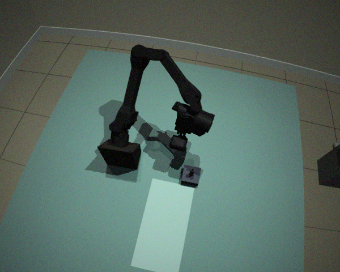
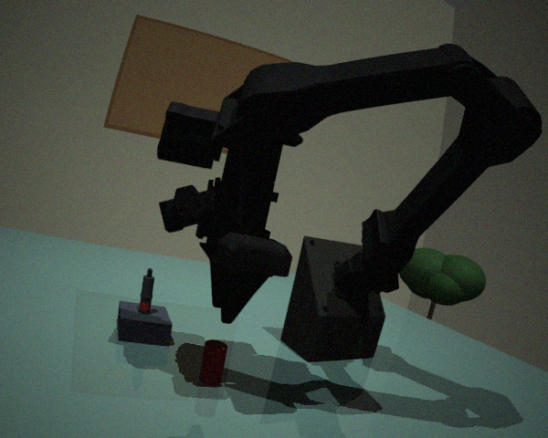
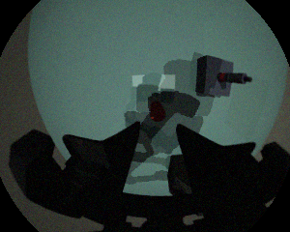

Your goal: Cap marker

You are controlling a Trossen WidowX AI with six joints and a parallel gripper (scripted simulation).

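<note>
The red cap lies 60 mm below my gripper tip. Round my gripper tip: dark holder block 130 mm to the right, 80 mm ahead, 70 mm below.
</note>
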